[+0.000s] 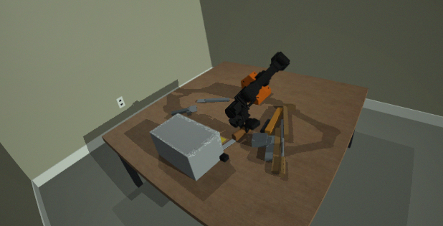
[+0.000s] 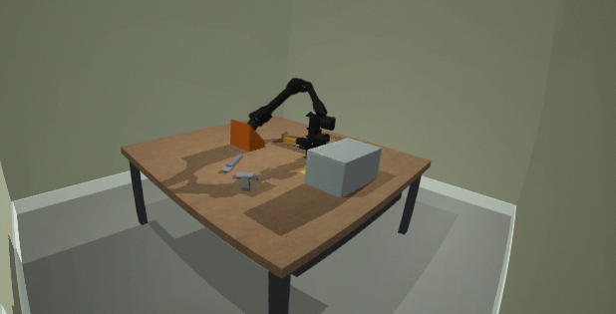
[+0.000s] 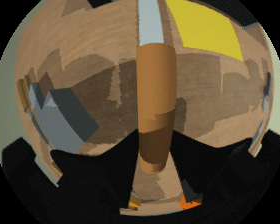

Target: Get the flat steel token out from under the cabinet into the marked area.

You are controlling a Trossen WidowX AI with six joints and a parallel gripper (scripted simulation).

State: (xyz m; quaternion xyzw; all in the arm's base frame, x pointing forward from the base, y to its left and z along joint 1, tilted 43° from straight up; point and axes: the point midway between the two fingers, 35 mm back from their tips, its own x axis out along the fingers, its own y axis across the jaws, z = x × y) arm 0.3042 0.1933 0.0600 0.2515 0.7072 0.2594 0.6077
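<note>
My gripper tip is 120 mm to the right of the grey block, 10 mm below it and 10 mm short of it. From my gripper tip the other things lie so: wooden stick 210 mm to the left; then orange bar 160 mm behind, 80 mm to the left, 10 mm above; then grey t-piece 460 mm to the right, 60 mm ahead.
</note>
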